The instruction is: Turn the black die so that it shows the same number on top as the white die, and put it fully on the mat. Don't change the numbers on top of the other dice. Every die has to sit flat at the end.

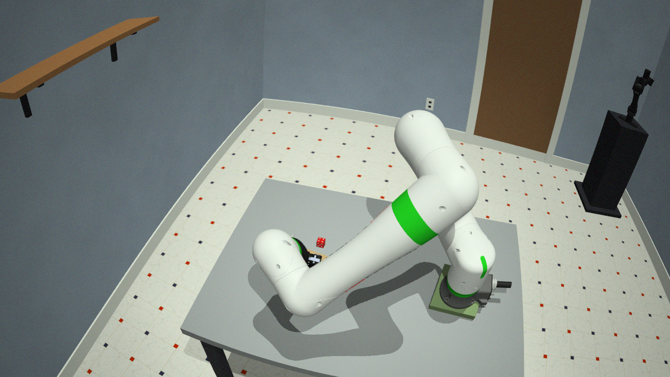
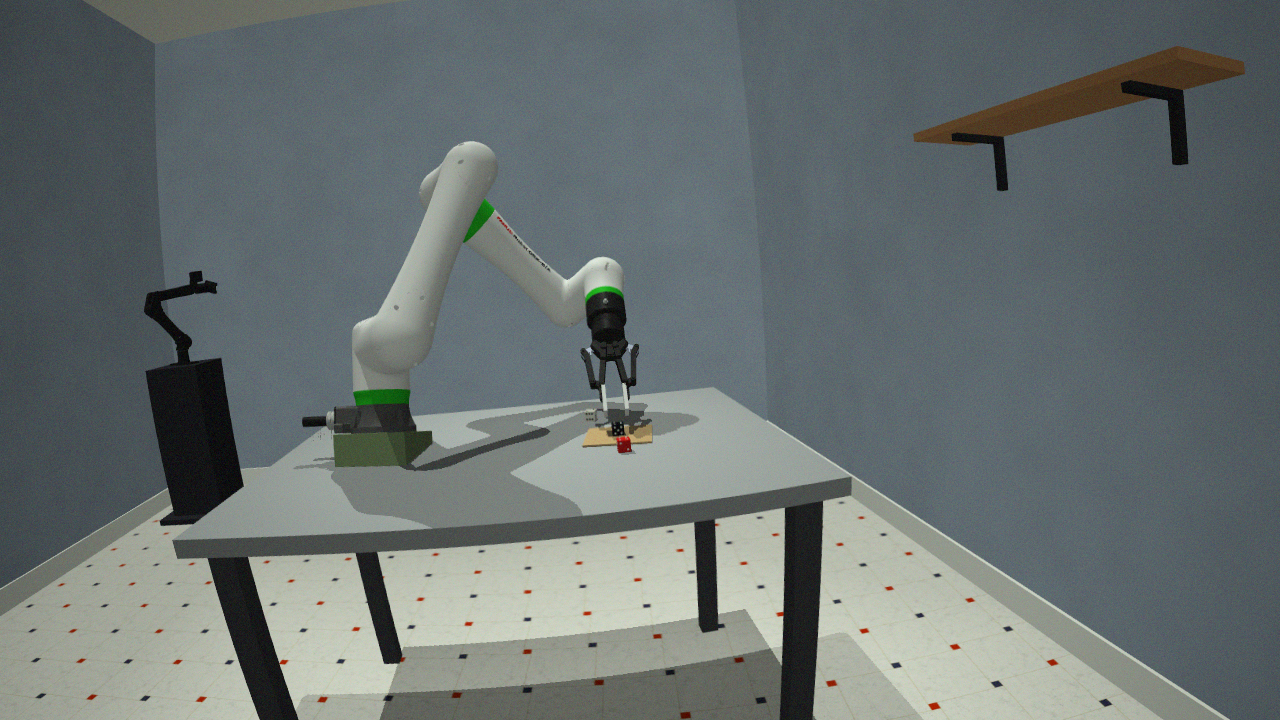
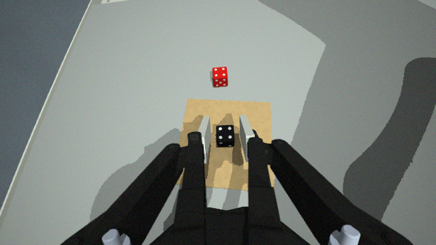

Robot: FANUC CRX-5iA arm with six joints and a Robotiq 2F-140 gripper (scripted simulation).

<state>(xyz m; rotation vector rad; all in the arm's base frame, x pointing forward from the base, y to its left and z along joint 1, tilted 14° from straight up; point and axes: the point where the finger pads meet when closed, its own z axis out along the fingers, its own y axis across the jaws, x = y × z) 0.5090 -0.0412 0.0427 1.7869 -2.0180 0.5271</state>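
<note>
My hand is 60 mm above the black die and 20 mm to the left of it. From my hand the other things lie so: white die: 150 mm to the left, 60 mm below, 40 mm behind; tan mat: 70 mm below, 20 mm to the right; red die: 140 mm to the right, 60 mm below, 10 mm behind.
</note>
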